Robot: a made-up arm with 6 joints. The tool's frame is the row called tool. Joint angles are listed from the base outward.
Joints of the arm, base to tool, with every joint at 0 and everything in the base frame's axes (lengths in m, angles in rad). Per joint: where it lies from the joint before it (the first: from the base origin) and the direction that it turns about. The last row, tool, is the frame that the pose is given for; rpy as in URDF.
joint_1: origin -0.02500 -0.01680 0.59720 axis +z
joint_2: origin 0.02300 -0.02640 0.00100 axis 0.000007 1 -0.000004
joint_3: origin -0.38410 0.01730 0.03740 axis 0.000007 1 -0.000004
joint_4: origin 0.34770 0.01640 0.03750 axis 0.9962 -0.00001 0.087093
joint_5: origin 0.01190 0.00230 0.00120 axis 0.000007 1 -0.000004
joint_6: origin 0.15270 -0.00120 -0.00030 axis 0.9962 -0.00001 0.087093
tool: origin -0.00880 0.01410 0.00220 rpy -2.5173 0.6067 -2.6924
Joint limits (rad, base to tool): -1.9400..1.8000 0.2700..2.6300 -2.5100..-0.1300 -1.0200..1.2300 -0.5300..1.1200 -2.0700..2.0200
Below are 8 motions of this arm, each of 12 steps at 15 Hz.
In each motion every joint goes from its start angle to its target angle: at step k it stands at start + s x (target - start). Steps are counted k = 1, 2, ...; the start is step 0. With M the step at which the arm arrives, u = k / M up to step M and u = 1 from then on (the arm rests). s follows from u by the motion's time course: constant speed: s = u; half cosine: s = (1 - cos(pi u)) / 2; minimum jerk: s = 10 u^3 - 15 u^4 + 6 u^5.
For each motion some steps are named. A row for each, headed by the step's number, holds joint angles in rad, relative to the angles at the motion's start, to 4 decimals.
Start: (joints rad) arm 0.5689 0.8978 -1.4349 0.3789 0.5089 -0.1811
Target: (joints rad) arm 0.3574 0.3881 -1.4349 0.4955 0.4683 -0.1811
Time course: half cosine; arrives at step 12
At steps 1, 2, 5, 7, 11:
1: -0.0036 -0.0087 0.0000 0.0020 -0.0007 0.0000
2: -0.0142 -0.0341 0.0000 0.0078 -0.0027 0.0000
5: -0.0784 -0.1889 0.0000 0.0432 -0.0150 0.0000
7: -0.1331 -0.3208 0.0000 0.0734 -0.0256 0.0000
11: -0.2079 -0.5010 0.0000 0.1146 -0.0399 0.0000

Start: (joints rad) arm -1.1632 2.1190 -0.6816 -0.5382 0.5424 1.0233
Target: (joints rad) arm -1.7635 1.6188 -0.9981 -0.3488 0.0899 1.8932
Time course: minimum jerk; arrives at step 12
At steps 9, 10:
9: -0.5382 -0.4484 -0.2837 0.1698 -0.4057 0.7799
10: -0.5790 -0.4824 -0.3053 0.1827 -0.4364 0.8390

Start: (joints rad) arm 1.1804 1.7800 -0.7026 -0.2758 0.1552 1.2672
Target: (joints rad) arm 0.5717 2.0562 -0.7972 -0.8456 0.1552 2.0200
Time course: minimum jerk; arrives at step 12
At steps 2, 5, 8, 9, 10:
2: -0.0216 0.0098 -0.0034 -0.0202 0.0000 0.0267
5: -0.2110 0.0957 -0.0328 -0.1975 0.0000 0.2609
8: -0.4809 0.2182 -0.0747 -0.4502 0.0000 0.5948
9: -0.5457 0.2476 -0.0848 -0.5108 0.0000 0.6749
10: -0.5871 0.2664 -0.0912 -0.5496 0.0000 0.7261

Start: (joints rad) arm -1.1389 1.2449 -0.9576 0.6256 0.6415 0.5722
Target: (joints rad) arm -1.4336 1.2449 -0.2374 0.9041 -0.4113 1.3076
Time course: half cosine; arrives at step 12
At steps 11, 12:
11: -0.2897 0.0000 0.7079 0.2738 -1.0349 0.7229
12: -0.2947 0.0000 0.7202 0.2785 -1.0528 0.7354

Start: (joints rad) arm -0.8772 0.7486 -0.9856 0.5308 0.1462 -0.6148
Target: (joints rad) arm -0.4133 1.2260 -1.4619 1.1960 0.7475 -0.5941
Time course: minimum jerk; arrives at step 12
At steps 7, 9, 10, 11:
7: 0.3031 0.3119 -0.3112 0.4346 0.3929 0.0135
9: 0.4159 0.4280 -0.4270 0.5963 0.5391 0.0186
10: 0.4474 0.4605 -0.4594 0.6416 0.5800 0.0200
11: 0.4615 0.4750 -0.4739 0.6618 0.5982 0.0206

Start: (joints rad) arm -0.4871 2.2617 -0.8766 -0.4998 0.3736 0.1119
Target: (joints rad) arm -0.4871 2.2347 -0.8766 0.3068 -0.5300 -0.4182
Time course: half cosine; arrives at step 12
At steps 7, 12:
7: 0.0000 -0.0170 0.0000 0.5077 -0.5687 -0.3336
12: 0.0000 -0.0270 0.0000 0.8066 -0.9036 -0.5301

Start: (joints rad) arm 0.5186 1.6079 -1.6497 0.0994 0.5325 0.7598
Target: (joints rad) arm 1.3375 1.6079 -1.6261 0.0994 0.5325 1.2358
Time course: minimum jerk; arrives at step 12
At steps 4, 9, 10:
4: 0.1719 0.0000 0.0050 0.0000 0.0000 0.0999
9: 0.7341 0.0000 0.0212 0.0000 0.0000 0.4267
10: 0.7898 0.0000 0.0228 0.0000 0.0000 0.4591

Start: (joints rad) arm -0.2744 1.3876 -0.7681 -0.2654 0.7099 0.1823
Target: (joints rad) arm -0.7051 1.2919 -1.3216 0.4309 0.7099 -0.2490
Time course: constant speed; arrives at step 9
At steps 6, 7, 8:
6: -0.2871 -0.0638 -0.3690 0.4642 0.0000 -0.2875
7: -0.3350 -0.0744 -0.4305 0.5416 0.0000 -0.3355
8: -0.3828 -0.0851 -0.4920 0.6189 0.0000 -0.3834

